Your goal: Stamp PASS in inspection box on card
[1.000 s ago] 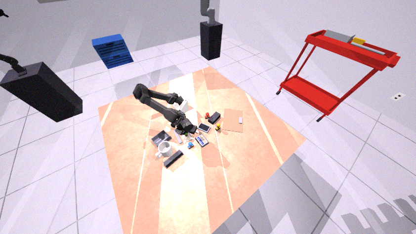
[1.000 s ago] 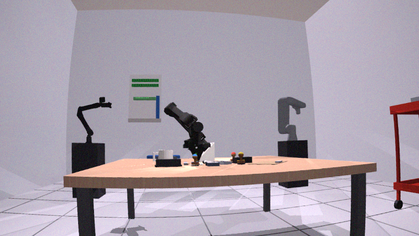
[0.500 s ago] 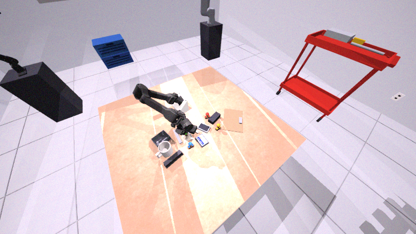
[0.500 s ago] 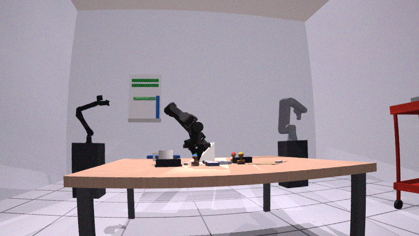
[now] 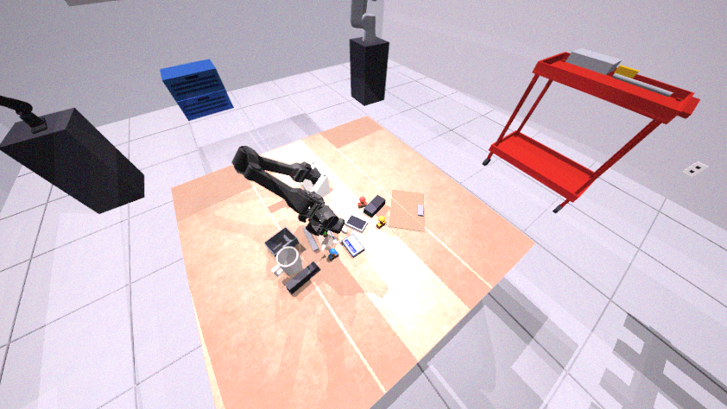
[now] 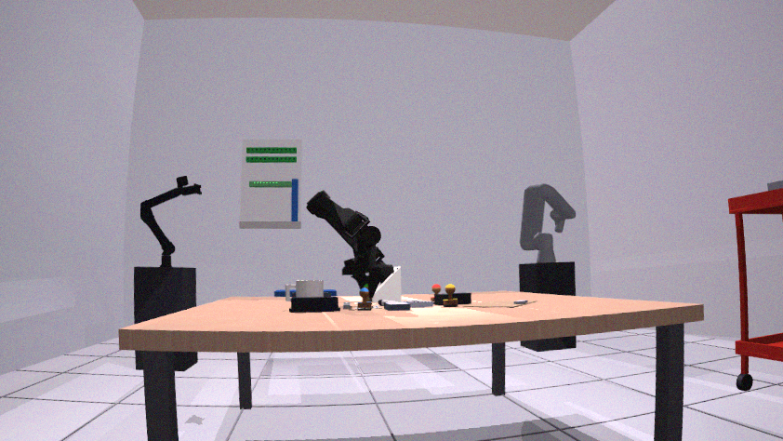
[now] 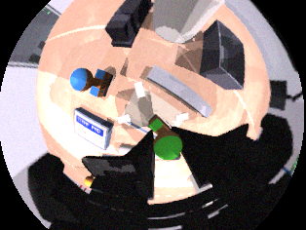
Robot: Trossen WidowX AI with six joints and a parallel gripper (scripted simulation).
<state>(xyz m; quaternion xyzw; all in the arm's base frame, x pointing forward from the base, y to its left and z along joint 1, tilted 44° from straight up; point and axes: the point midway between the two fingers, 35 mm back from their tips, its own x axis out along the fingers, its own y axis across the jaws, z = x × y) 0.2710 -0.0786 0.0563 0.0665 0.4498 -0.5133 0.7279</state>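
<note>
The white card lies 10 mm ahead of my gripper tip and 30 mm below it. Round my gripper tip: green-knobbed stamp: right at my gripper tip; then blue-knobbed stamp: 120 mm ahead, 20 mm to the right, 10 mm below; then blue-and-white flat pad: 120 mm ahead, 70 mm to the left, 20 mm below.
</note>
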